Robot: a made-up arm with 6 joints. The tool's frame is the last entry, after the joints.
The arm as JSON. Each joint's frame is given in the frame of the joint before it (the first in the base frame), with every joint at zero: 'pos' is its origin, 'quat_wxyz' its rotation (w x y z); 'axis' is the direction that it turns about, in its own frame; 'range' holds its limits. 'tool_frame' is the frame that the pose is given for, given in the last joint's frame.
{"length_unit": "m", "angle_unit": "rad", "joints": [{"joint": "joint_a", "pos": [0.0, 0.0, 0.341], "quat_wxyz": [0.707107, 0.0, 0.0, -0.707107], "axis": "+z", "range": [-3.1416, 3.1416]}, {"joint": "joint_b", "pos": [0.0, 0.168, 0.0], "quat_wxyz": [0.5, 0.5, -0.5, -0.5], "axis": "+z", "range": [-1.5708, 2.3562]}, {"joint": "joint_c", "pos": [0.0, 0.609, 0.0], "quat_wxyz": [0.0, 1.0, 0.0, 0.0], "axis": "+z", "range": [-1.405, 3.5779]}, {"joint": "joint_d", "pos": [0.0, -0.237, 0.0], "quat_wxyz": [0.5, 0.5, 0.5, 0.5], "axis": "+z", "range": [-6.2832, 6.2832]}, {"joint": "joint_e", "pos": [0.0, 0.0, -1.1], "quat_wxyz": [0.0, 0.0, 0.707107, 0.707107], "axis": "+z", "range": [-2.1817, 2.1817]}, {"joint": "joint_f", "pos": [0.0, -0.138, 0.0], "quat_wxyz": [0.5, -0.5, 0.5, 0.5], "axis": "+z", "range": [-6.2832, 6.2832]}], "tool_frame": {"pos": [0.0, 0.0, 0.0], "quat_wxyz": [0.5, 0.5, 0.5, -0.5]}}
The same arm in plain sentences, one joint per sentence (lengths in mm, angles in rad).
The arm has six revolute joints in a row. What follows holds with every joint at zero, and every direction is one of the base frame's.
Joint 1 lies 341 mm along +z from the base frame's origin and turns about +z, from -3.1416 to 3.1416 rad.
Joint 2 lies 168 mm along +x from joint 1 and turns about +y, from -1.5708 to 2.3562 rad.
Joint 3 lies 609 mm along +z from joint 2 and turns about -y, from -1.405 to 3.5779 rad.
Joint 4 lies 237 mm along +z from joint 3 and turns about -x, from -6.2832 to 6.2832 rad.
Joint 5 lies 1100 mm along +x from joint 4 and turns about -y, from -2.1817 to 2.1817 rad.
Joint 6 lies 138 mm along +x from joint 5 and turns about -x, from -6.2832 to 6.2832 rad.
The tool frame, which is the frame that the pose is given for, lies at the same point as joint 6; its axes are parallel to the base frame's.

